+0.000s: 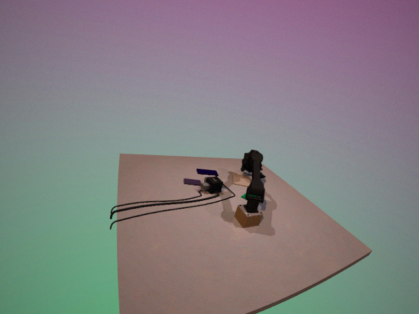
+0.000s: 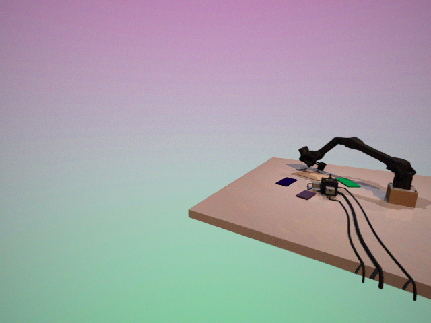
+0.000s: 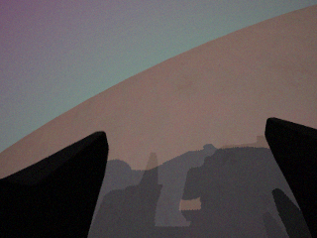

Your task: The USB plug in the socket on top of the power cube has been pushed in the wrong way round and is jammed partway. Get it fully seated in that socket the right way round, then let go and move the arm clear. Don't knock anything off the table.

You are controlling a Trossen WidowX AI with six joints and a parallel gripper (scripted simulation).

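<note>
Right now the usb plug is 23 cm behind my gripper tip, 47 cm to the left of it and 4 cm above it. The rest, counted from my gripper tip: beige pad: 5 cm behind, 21 cm to the left, 5 cm below; green card: 27 cm behind, 21 cm to the left, 4 cm below; dark blue card: 2 cm ahead, 46 cm to the left, 4 cm below.
</note>
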